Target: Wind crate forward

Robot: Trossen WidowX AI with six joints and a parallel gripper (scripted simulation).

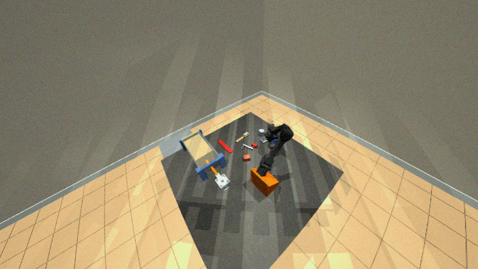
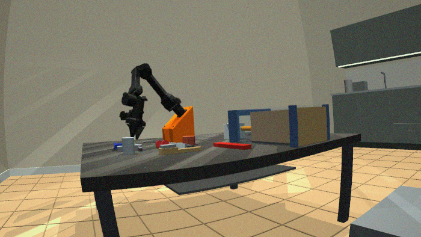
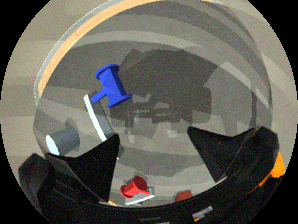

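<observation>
My gripper tip is now 70 mm short of the blue-tipped tool, 50 mm to the left of it and 30 mm above it. From my gripper tip the other things lie so: wooden-handled tool: 300 mm ahead, 130 mm to the left, 30 mm below; grey winch: 60 mm behind, 600 mm to the left, 10 mm below; flat red bar: 320 mm ahead, 360 mm to the left, 40 mm below.
</observation>
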